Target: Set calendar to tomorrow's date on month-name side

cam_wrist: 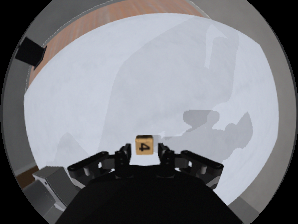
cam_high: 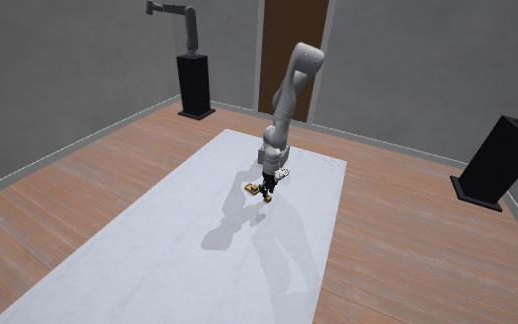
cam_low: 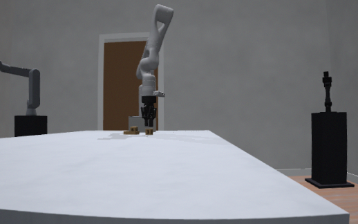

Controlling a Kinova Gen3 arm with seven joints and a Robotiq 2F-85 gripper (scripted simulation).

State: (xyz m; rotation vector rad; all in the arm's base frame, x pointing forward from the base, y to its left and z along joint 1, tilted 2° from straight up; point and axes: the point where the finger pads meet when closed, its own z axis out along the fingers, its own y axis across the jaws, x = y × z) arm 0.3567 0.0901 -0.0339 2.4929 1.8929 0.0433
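Now: the wooden digit cube 40 mm below my hand. The rest, counted from my hand: wooden calendar tray 100 mm to the right, 50 mm below, 30 mm behind.
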